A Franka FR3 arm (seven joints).
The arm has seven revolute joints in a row. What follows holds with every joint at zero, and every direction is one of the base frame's.
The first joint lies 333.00 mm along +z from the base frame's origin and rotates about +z.
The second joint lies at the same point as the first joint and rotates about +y.
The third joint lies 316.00 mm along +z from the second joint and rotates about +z.
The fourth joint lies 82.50 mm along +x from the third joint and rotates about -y.
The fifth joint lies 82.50 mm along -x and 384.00 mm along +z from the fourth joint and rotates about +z.
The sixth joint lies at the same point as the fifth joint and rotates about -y.
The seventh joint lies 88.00 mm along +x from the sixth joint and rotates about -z.
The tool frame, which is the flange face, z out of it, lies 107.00 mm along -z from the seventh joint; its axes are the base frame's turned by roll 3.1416, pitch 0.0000 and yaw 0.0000 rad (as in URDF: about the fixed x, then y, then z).
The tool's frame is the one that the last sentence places.
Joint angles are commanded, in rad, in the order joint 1, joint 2, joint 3, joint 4, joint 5, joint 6, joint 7. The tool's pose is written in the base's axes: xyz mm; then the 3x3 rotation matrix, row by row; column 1 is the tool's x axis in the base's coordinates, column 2 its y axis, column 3 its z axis. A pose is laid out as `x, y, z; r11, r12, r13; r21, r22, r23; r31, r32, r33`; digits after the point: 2 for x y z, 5 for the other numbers.
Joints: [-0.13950, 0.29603, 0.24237, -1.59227, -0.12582, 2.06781, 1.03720]
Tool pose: 664.98, 44.52, 485.12; 0.60707, -0.77117, 0.19176; -0.78261, -0.62205, -0.02406; 0.13784, -0.13547, -0.98115
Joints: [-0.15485, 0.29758, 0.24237, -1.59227, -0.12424, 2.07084, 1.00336]
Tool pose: 666.08, 34.40, 484.43; 0.62061, -0.76008, 0.19266; -0.77124, -0.63606, -0.02502; 0.14156, -0.13306, -0.98095
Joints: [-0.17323, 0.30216, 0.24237, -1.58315, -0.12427, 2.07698, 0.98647]
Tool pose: 668.98, 21.86, 486.62; 0.61744, -0.76007, 0.20262; -0.77239, -0.63459, -0.02678; 0.14893, -0.13997, -0.97889
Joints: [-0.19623, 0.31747, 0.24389, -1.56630, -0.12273, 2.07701, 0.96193]
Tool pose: 673.68, 6.45, 485.00; 0.61788, -0.75943, 0.20371; -0.77199, -0.63510, -0.02609; 0.14919, -0.14115, -0.97868
